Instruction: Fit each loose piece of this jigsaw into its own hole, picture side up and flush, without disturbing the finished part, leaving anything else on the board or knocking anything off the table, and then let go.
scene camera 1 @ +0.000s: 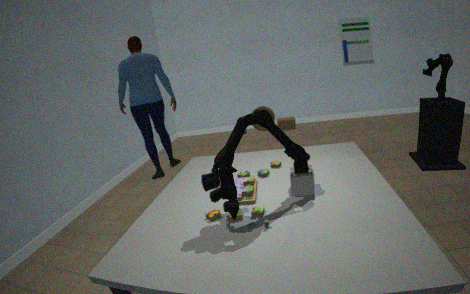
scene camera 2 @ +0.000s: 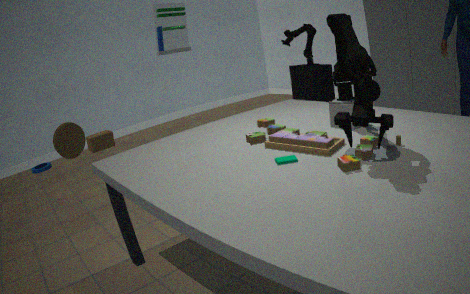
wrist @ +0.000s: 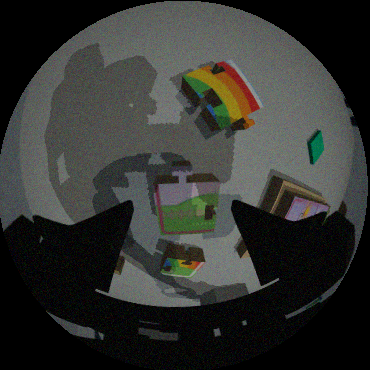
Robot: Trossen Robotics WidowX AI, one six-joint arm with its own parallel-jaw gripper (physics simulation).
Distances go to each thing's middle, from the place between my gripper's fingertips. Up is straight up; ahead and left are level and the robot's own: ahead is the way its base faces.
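Scene:
Jigsaw board (wrist: 277,184): from my hand, 230 mm to the right, 40 mm ahead, 20 mm below.

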